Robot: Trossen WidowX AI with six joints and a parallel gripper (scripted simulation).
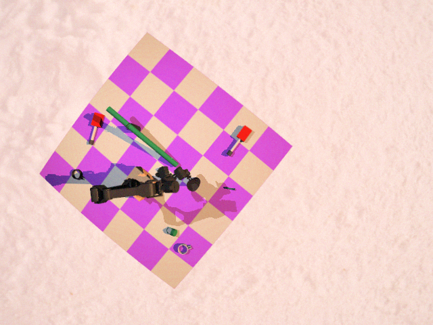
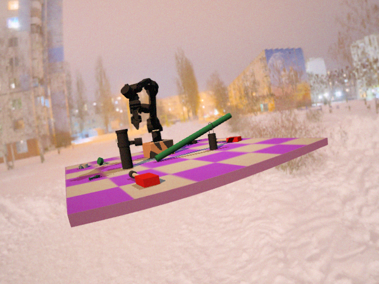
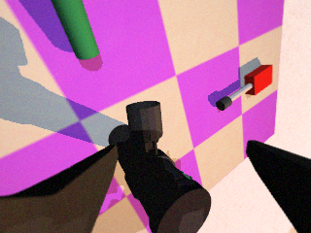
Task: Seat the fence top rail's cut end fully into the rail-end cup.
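Right now my gripper tip is 9 cm above the rail-end cup and 3 cm to the left of it. The rest, counted from my gripper tip: short dark post 43 cm to the left, 11 cm below, 9 cm ahead; then small bolt 31 cm to the right, 21 cm below, 5 cm ahead; then small green cap 40 cm behind, 20 cm below, 10 cm to the right.
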